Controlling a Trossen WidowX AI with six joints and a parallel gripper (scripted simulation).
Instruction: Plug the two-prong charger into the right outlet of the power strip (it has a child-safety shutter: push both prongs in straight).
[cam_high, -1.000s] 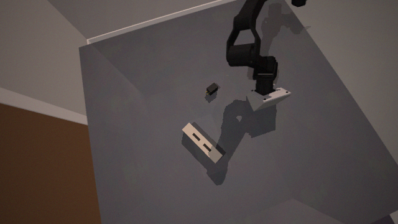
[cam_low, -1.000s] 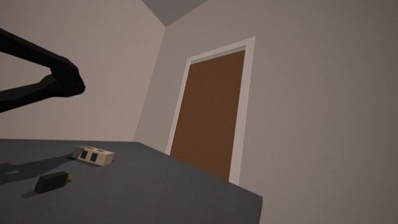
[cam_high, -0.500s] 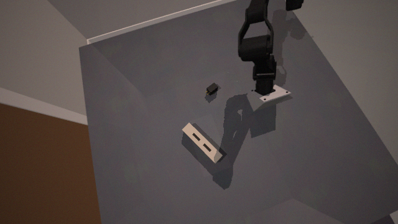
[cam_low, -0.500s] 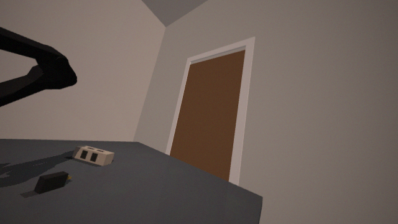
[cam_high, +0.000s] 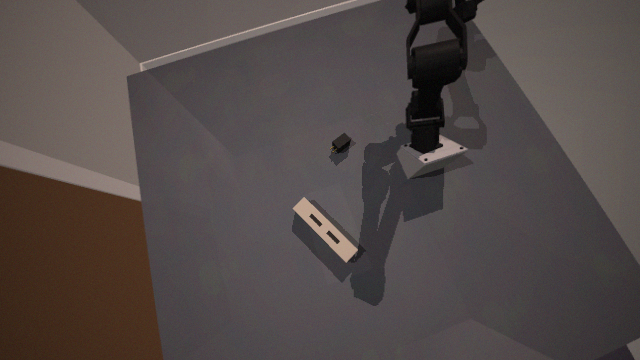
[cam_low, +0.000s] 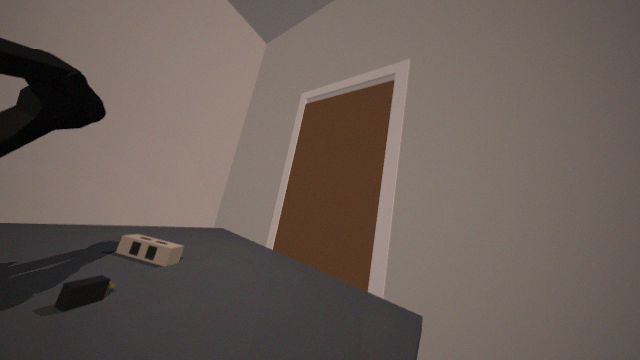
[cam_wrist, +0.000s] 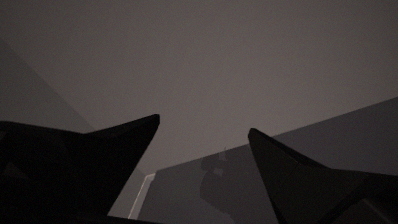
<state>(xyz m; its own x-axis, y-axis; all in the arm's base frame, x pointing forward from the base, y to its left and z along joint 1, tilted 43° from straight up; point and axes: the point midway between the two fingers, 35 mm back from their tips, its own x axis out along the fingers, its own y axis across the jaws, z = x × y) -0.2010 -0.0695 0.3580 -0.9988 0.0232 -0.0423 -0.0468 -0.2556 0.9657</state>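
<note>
Right now my gripper tip is 460 mm short of the dark two-prong charger, 260 mm above it and 170 mm to the right of it.
</note>
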